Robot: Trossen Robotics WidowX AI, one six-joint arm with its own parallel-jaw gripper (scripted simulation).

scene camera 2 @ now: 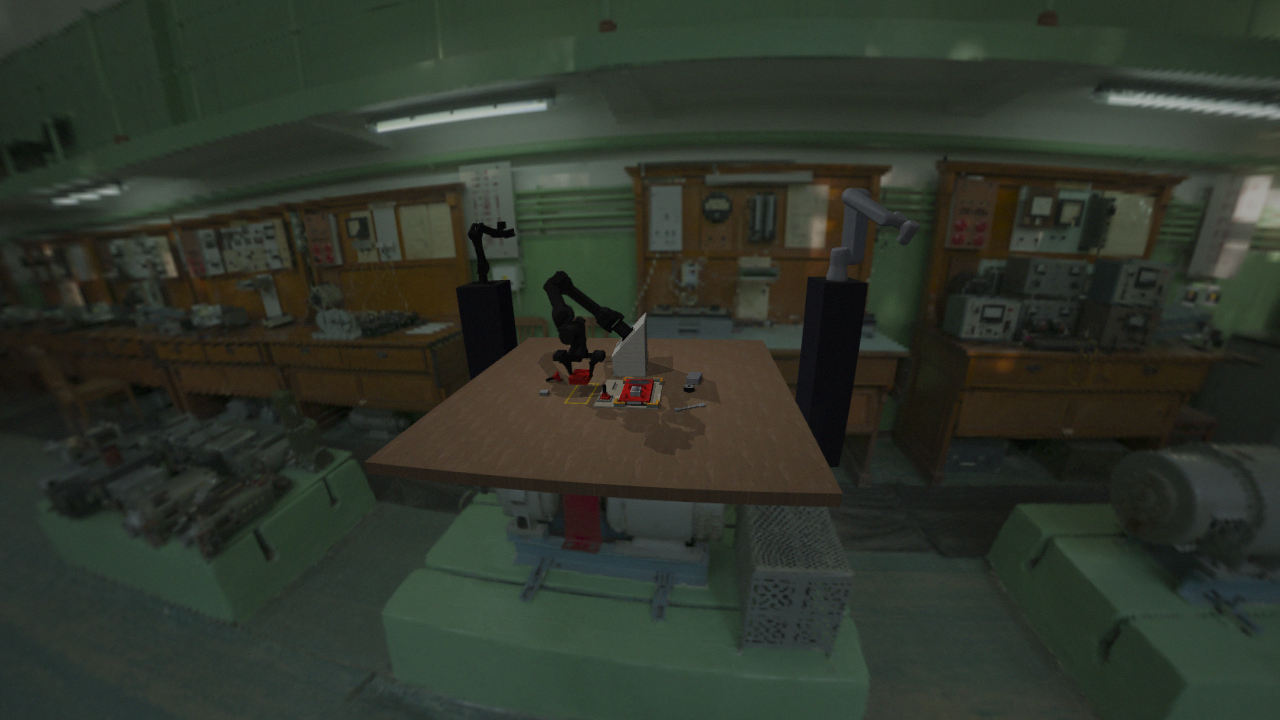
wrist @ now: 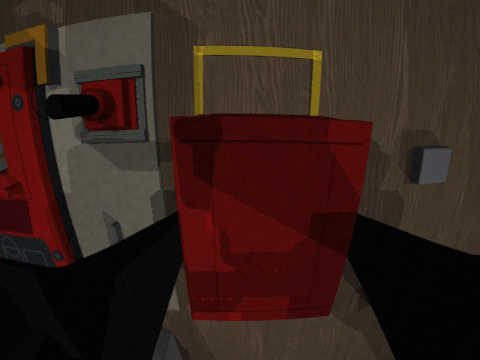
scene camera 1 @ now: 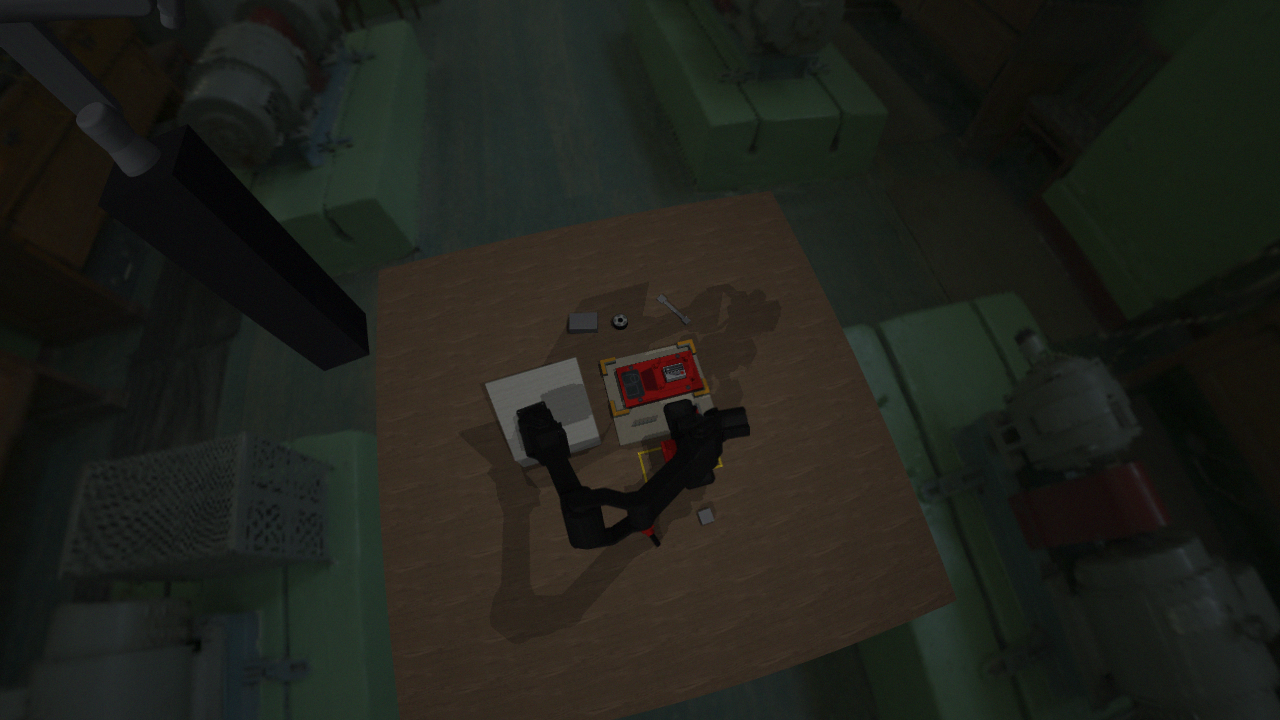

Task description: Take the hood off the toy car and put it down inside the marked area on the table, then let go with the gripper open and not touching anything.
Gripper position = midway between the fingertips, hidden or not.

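A red hood [wrist: 267, 203] is carried by my gripper [scene camera 1: 685, 452].
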